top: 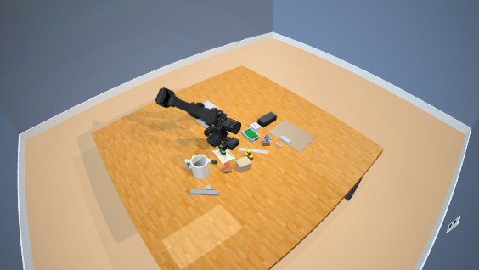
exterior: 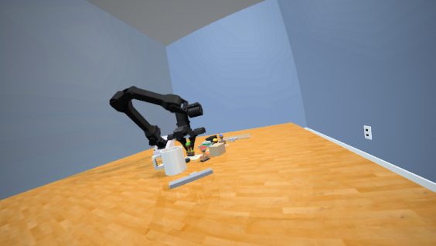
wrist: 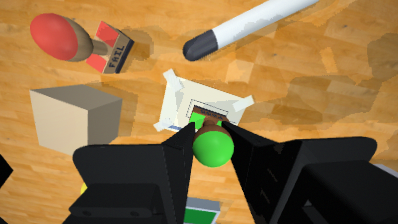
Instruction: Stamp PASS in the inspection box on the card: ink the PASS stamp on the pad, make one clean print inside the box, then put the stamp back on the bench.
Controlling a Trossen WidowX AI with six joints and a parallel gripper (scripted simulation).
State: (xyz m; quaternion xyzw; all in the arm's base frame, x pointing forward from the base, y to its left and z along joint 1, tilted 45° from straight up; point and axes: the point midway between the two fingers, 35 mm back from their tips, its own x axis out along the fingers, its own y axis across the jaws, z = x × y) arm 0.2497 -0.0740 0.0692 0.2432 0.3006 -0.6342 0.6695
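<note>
Right now the white card is 3 cm below my gripper tip and 1 cm ahead of it. The rest, counted from my gripper tip: red stamp 10 cm ahead, 6 cm to the right, 1 cm below; then green-knobbed stamp right at my gripper tip; then marker 9 cm to the right, 2 cm below, 1 cm behind.
</note>
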